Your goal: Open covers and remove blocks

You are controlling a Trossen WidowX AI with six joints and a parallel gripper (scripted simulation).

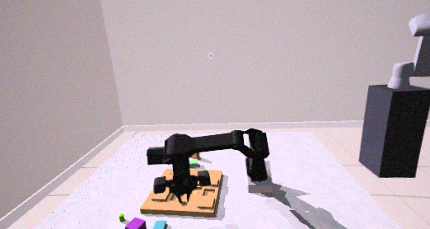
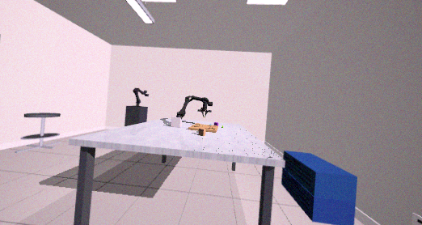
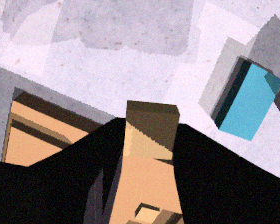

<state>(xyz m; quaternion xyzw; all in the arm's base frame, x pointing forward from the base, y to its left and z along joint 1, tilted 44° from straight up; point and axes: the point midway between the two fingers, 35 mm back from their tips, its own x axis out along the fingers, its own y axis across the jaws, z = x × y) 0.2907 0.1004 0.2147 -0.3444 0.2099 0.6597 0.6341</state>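
The tan wooden puzzle board lies 3 cm ahead of my gripper tip, 20 cm to the right of it and 9 cm below it.
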